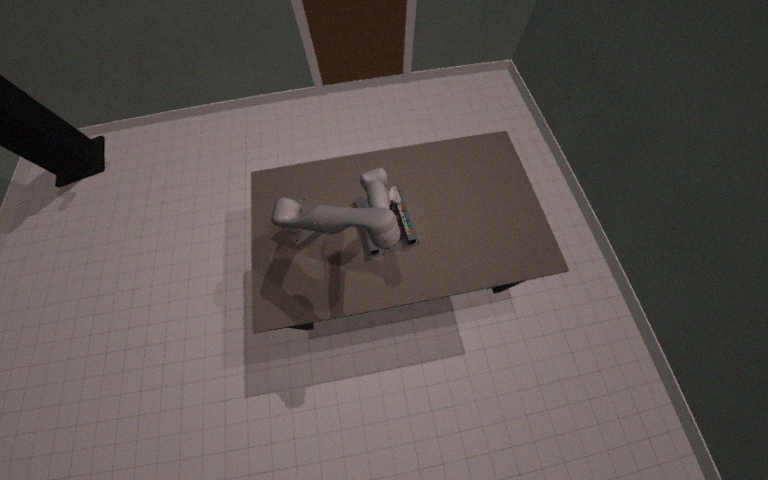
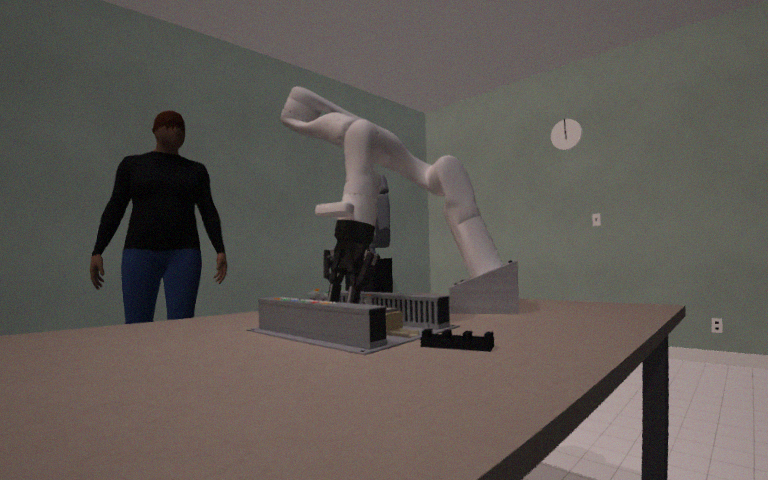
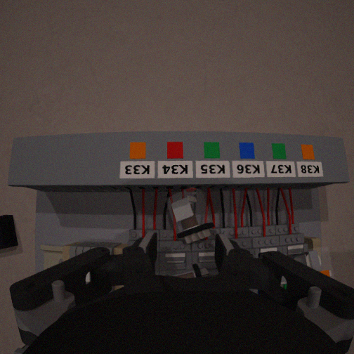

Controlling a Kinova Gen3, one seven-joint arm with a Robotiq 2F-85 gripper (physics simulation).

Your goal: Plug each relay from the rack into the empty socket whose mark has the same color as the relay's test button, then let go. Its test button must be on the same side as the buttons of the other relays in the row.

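Pixels of known places: arm's base at its link origin: (image 2: pixel 486 271).
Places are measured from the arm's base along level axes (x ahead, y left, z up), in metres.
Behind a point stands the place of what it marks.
My gripper (image 2: pixel 343 300) {x 0.437, y -0.137, z -0.046 m} (image 3: pixel 185 245) is half open, low over the socket row, with nothing held between its fingers. One relay (image 3: pixel 184 210) lies tipped and askew between the marked duct and the sockets, below the K34 and K35 marks. Another relay (image 3: pixel 187 275) lies over the sockets and is mostly hidden by my gripper; its button cannot be seen. The red K34 mark (image 3: pixel 175 150) and green K35 mark (image 3: pixel 212 150) are in front of the fingers. A relay with an orange button (image 3: pixel 325 273) stands at the K38 end. The black rack (image 2: pixel 457 341) {x 0.474, y 0.110, z -0.085 m} (image 3: pixel 7 231) shows no relay.
The grey marked duct (image 2: pixel 317 321) {x 0.528, y -0.116, z -0.063 m} (image 3: pixel 70 160) runs along one side of the sockets. A slotted duct (image 2: pixel 442 311) {x 0.341, y 0.025, z -0.061 m} runs along the other side. Red and black wires (image 3: pixel 144 212) cross beside the loose relay. Beige terminal blocks (image 3: pixel 52 257) stand at the left end of the row.
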